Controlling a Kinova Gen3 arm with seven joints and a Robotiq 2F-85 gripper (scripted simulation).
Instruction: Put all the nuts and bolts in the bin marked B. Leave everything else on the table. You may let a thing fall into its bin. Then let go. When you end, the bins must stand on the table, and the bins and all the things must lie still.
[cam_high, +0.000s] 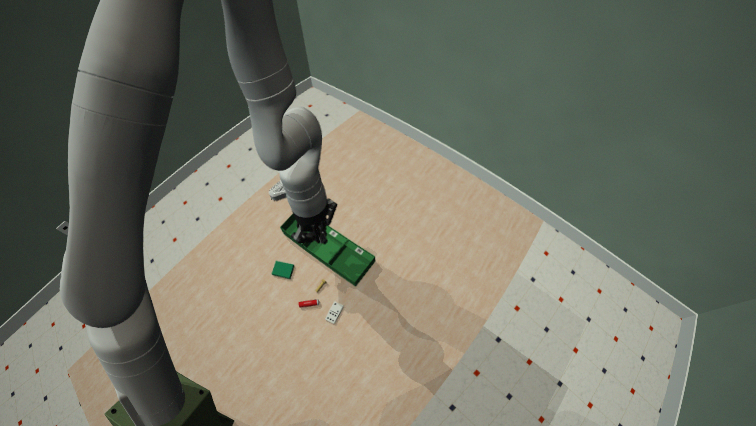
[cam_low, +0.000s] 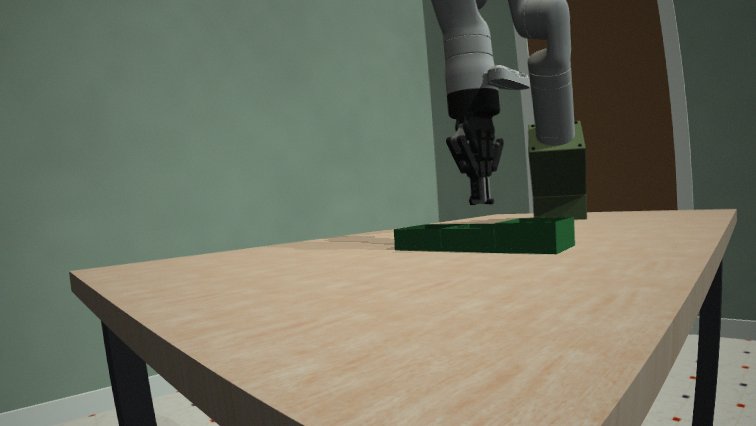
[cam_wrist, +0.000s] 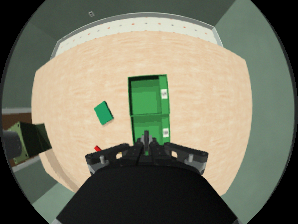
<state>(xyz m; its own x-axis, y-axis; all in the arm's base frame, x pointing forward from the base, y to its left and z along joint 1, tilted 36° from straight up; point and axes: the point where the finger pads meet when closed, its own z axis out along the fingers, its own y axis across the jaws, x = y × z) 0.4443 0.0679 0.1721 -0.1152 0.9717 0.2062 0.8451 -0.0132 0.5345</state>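
Now: hand 1 cm to the left of the black bolt and 1 cm above it. The rest, counted from my hand: brass bolt: 8 cm below, 7 cm to the right, 7 cm behind; then flat green block: 12 cm behind, 8 cm below, 3 cm to the left; then green bin: 6 cm below, 1 cm ahead.
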